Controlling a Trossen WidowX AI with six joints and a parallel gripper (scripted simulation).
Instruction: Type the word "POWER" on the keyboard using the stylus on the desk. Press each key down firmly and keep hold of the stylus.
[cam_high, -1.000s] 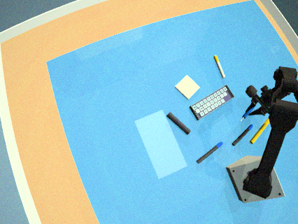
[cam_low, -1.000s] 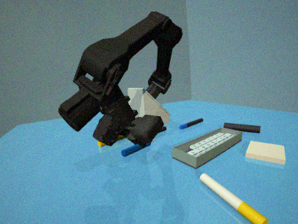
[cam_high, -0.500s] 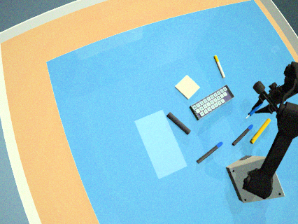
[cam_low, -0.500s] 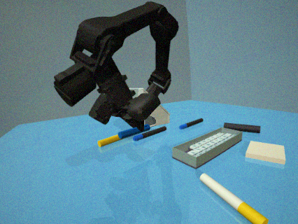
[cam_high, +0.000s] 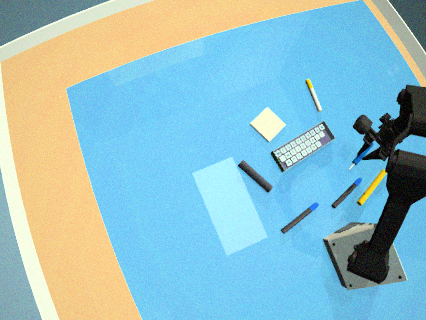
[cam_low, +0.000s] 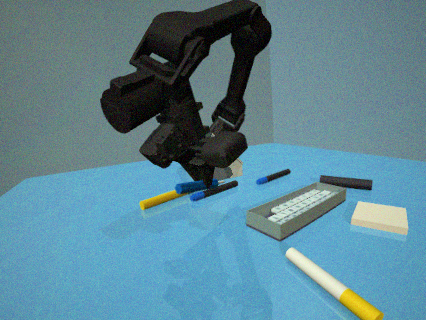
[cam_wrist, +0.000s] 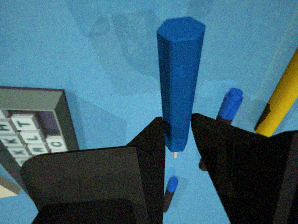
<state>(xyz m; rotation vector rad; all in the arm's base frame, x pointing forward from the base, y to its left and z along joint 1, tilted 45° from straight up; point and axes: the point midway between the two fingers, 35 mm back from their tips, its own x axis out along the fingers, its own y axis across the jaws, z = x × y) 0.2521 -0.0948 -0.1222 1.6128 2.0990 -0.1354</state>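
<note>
My gripper tip is 2 cm past the stylus tip, 5 cm to the right of it and 1 cm above it. Also, from my gripper tip: yellow marker: 26 cm ahead, 1 cm to the left, 5 cm below; then cream notepad: 21 cm ahead, 22 cm to the left, 5 cm below; then blue stylus: 1 cm behind, 2 cm to the left.
</note>
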